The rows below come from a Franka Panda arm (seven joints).
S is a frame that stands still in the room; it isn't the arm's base.
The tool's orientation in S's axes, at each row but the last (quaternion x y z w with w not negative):
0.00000, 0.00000, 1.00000, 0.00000
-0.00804, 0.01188, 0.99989, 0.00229
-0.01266, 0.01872, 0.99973, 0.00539
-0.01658, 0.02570, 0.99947, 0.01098
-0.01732, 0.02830, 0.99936, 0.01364
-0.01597, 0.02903, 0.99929, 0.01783
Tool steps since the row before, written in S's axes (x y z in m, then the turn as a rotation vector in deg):
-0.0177, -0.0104, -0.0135, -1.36, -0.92, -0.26
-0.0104, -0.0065, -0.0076, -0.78, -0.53, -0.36
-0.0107, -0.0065, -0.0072, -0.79, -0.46, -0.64
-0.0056, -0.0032, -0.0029, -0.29, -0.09, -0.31
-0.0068, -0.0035, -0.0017, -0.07, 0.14, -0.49
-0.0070, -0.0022, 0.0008, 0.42, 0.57, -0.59
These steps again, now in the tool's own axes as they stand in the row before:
0.0177, 0.0104, -0.0135, 1.36, 0.92, -0.26
0.0105, 0.0064, -0.0076, 0.78, 0.53, -0.36
0.0108, 0.0063, -0.0072, 0.80, 0.44, -0.64
0.0056, 0.0032, -0.0029, 0.30, 0.08, -0.30
0.0068, 0.0036, -0.0017, 0.09, -0.17, -0.48
0.0069, 0.0025, 0.0009, -0.38, -0.62, -0.57

